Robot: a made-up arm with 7 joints.
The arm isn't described. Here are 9 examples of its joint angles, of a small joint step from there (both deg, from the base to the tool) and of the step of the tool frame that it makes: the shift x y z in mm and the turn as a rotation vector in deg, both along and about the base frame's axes.
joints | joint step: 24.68 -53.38 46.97 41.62 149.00 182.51 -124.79 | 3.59 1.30 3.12 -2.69 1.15 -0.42 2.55
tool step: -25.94 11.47 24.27 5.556 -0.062 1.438
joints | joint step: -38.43 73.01 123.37 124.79 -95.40 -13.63 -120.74 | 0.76 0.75 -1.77 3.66 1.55 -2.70 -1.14
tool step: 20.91 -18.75 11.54 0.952 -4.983 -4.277
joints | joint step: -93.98 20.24 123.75 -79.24 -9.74 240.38 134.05 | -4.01 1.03 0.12 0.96 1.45 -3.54 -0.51
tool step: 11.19 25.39 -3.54 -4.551 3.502 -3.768
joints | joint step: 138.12 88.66 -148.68 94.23 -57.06 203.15 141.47 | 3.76 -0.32 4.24 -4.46 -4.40 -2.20 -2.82
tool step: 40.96 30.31 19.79 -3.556 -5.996 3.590
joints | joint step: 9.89 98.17 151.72 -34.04 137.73 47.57 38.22 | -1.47 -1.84 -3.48 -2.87 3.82 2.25 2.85
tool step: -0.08 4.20 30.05 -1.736 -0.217 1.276
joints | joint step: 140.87 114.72 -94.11 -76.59 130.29 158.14 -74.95 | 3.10 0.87 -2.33 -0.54 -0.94 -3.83 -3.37
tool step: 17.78 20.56 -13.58 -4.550 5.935 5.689
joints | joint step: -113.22 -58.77 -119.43 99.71 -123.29 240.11 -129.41 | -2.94 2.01 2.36 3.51 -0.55 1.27 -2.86
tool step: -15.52 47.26 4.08 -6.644 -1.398 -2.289
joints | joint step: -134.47 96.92 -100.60 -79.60 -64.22 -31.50 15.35 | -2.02 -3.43 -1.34 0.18 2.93 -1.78 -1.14
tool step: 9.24 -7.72 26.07 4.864 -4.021 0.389
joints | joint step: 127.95 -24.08 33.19 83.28 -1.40 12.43 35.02 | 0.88 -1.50 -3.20 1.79 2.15 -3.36 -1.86
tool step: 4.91 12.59 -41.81 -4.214 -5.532 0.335
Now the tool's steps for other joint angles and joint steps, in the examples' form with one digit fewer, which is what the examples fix.
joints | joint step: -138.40 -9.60 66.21 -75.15 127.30 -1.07 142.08 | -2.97 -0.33 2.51 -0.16 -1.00 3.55 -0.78
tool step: -8.3 1.2 2.8 1.33 -2.18 2.50
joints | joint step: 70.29 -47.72 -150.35 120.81 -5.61 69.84 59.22 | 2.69 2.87 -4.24 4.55 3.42 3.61 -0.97
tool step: -48.5 -21.4 -16.1 3.05 -6.15 0.34
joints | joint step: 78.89 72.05 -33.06 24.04 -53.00 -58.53 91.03 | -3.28 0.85 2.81 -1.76 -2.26 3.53 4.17
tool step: -57.5 -18.4 -8.6 3.66 -0.87 -9.66
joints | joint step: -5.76 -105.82 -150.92 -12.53 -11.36 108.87 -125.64 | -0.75 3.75 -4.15 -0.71 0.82 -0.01 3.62
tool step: 14.0 -17.6 29.0 -0.90 -2.30 -2.26
